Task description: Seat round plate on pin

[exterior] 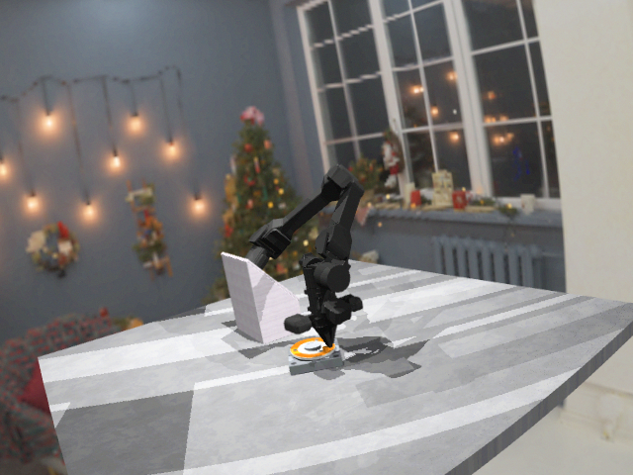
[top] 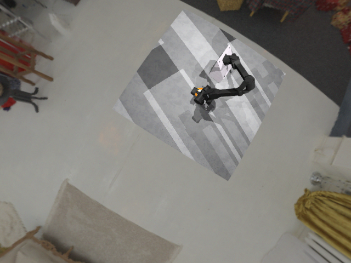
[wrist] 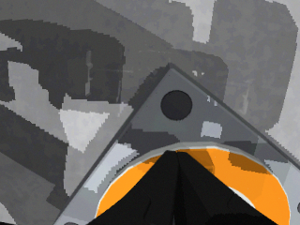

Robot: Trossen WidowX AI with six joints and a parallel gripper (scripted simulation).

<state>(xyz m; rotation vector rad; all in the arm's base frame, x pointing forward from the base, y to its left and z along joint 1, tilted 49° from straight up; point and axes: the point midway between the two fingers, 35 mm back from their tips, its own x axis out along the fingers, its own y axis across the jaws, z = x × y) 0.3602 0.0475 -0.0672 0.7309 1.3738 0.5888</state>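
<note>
Now: gripper tip 50 mm past the base, 10 mm to the left of it and 20 mm above it.
</note>
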